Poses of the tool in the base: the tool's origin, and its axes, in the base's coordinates. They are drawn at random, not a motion.
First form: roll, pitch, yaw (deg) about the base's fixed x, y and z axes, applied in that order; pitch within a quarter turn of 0, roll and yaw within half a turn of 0; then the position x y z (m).
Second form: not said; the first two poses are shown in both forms.
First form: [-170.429, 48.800, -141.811, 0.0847, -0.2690, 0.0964]
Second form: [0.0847, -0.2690, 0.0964, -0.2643, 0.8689, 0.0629, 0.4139]
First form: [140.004, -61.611, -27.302, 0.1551, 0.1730, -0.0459]
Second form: [0.1551, 0.1730, -0.0459, 0.7430, -0.3607, 0.3983, 0.3990]
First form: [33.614, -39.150, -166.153, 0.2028, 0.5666, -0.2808]
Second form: [0.2028, 0.5666, -0.2808, -0.2855, -0.3091, -0.8837, 0.2049]
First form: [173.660, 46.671, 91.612, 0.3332, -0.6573, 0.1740]
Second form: [0.3332, -0.6573, 0.1740, 0.6234, 0.6726, -0.2393, 0.3190]
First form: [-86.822, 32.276, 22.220, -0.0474, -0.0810, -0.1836]
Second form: [-0.0474, -0.0810, -0.1836, -0.6867, 0.0709, 0.3219, 0.6479]
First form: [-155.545, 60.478, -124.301, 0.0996, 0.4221, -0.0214]
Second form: [0.0996, 0.4221, -0.0214, -0.3001, 0.7964, 0.0681, 0.5207]
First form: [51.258, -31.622, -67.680, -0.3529, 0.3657, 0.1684]
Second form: [-0.3529, 0.3657, 0.1684, 0.2089, -0.4358, -0.3852, 0.7862]
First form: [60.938, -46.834, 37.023, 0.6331, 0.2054, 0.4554]
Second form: [0.6331, 0.2054, 0.4554, 0.5500, -0.1771, 0.4422, 0.6860]
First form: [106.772, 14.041, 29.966, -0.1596, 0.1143, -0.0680]
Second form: [-0.1596, 0.1143, -0.0680, 0.7507, 0.2764, 0.0583, 0.5972]
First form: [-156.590, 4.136, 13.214, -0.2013, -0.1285, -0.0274]
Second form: [-0.2013, -0.1285, -0.0274, -0.9729, -0.1053, 0.0584, 0.1973]
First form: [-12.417, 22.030, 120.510, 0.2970, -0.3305, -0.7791]
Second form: [0.2970, -0.3305, -0.7791, -0.2176, 0.0021, 0.8575, 0.4662]
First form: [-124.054, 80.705, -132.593, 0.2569, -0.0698, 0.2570]
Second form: [0.2569, -0.0698, 0.2570, 0.0075, 0.7384, -0.0974, 0.6673]
